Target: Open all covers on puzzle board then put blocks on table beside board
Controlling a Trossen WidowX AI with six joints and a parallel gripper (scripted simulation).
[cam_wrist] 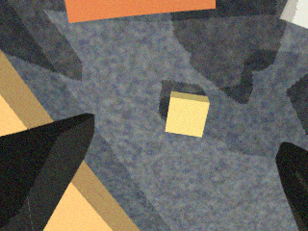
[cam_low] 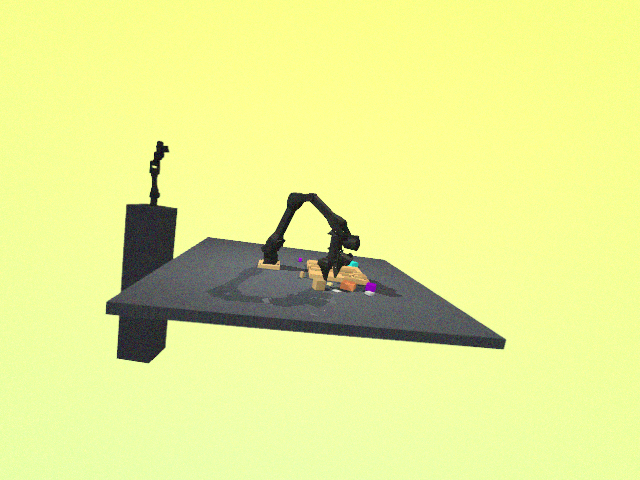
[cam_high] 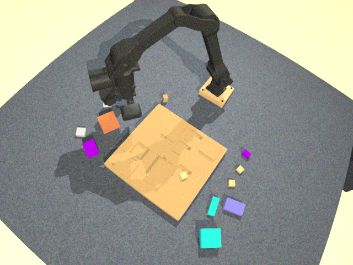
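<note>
My gripper tip is now 90 mm short of the orange block, 10 mm to the left of it and 10 mm above it. Round my gripper tip: cyan bar 60 mm ahead, 440 mm to the left, 20 mm below; tan cube 50 mm behind, 90 mm to the right, 10 mm below; purple block 190 mm ahead, 20 mm to the left, 10 mm below.
</note>
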